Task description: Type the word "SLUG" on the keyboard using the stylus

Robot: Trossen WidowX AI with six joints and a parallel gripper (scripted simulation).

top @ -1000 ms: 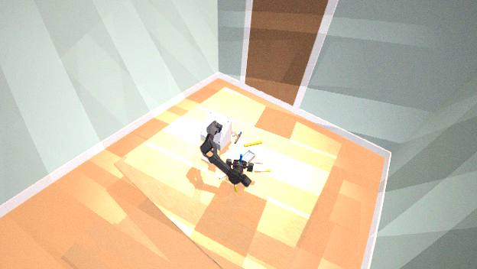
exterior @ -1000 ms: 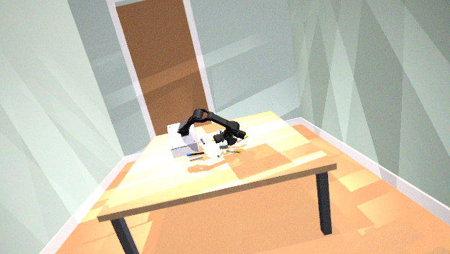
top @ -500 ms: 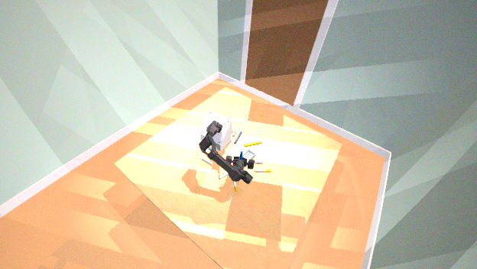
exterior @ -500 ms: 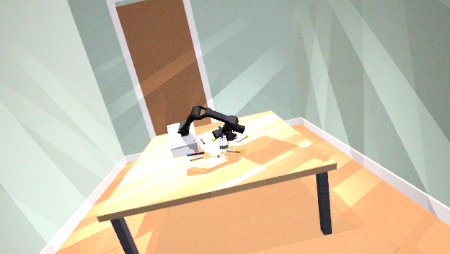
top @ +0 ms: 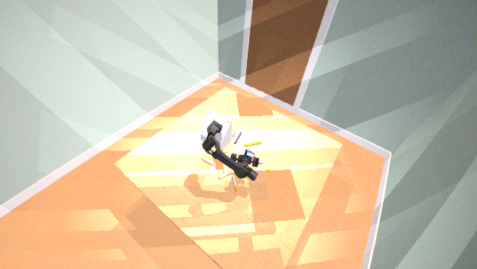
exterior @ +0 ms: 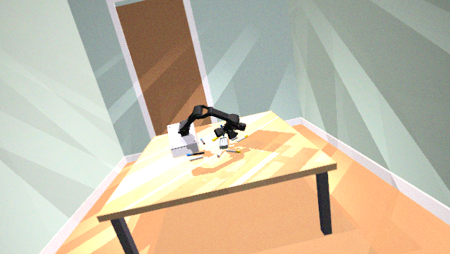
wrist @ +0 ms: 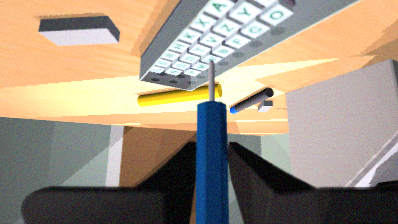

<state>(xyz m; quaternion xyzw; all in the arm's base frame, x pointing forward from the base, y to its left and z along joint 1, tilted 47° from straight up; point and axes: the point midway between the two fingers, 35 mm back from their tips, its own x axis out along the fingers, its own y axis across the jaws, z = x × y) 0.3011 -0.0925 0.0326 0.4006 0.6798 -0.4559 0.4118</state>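
Right now my gripper tip is 2 cm short of the L key, 9 cm to the right of it and 9 cm above it. The rest, counted from my gripper tip: blue stylus: 1 cm below; then yellow pen: 4 cm behind, 20 cm to the left, 9 cm below; then flat grey block: 8 cm ahead, 7 cm to the left, 9 cm below.
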